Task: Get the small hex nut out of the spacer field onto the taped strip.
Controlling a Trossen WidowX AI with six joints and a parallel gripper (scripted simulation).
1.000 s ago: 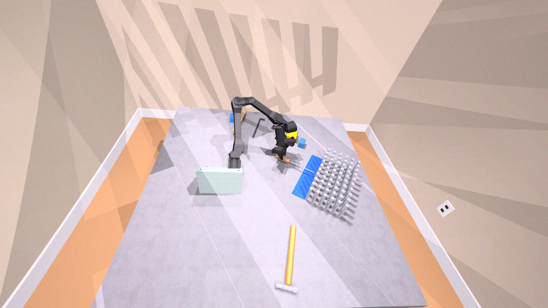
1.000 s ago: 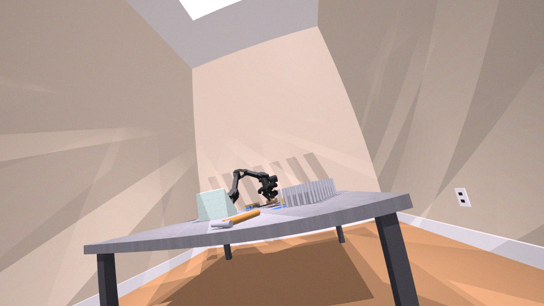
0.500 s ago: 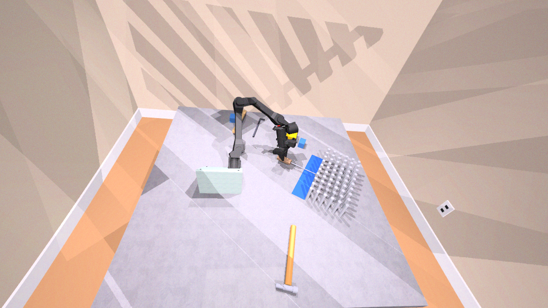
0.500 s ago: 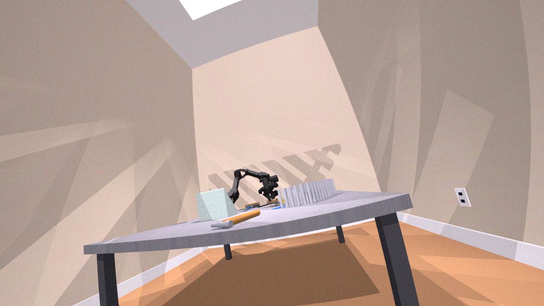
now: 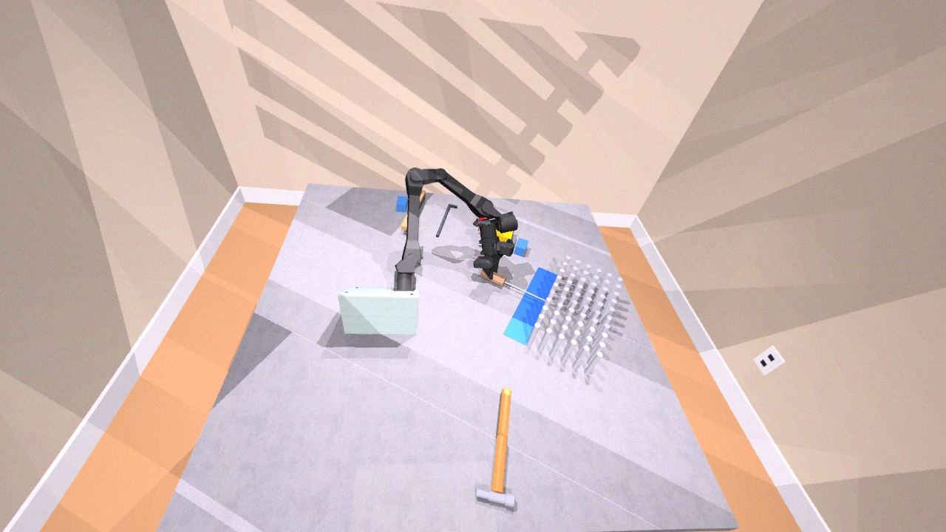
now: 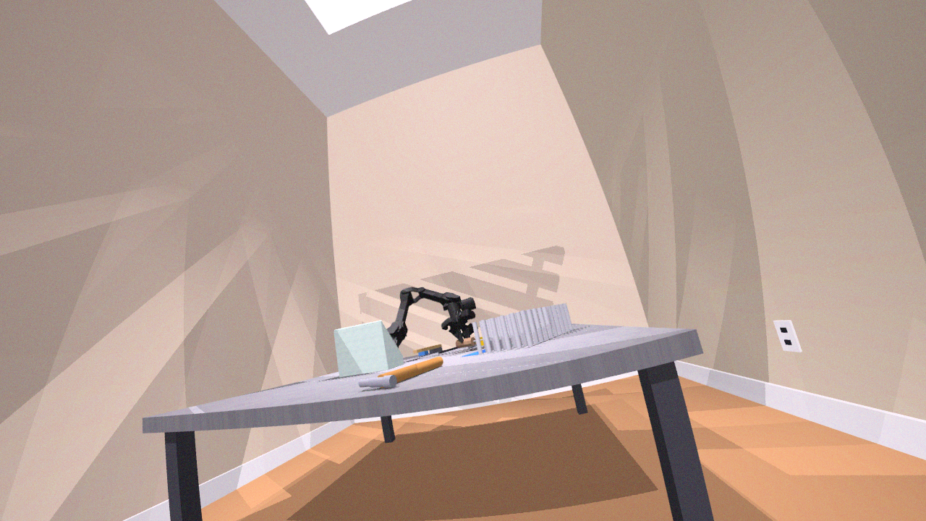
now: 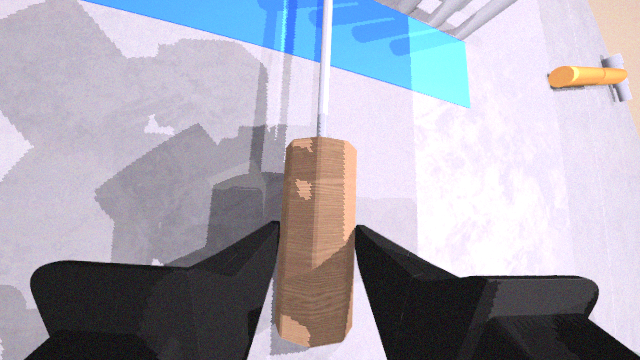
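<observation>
Right now the blue taped strip is 14 cm ahead of my gripper tip, 9 cm to the right of it and 4 cm below it. Round my gripper tip: yellow block: 8 cm ahead, 25 cm to the left, 2 cm below; then red-handled tool: 29 cm to the left, 3 cm below; then hook tool: 9 cm ahead, 6 cm to the right, 1 cm below.
</observation>
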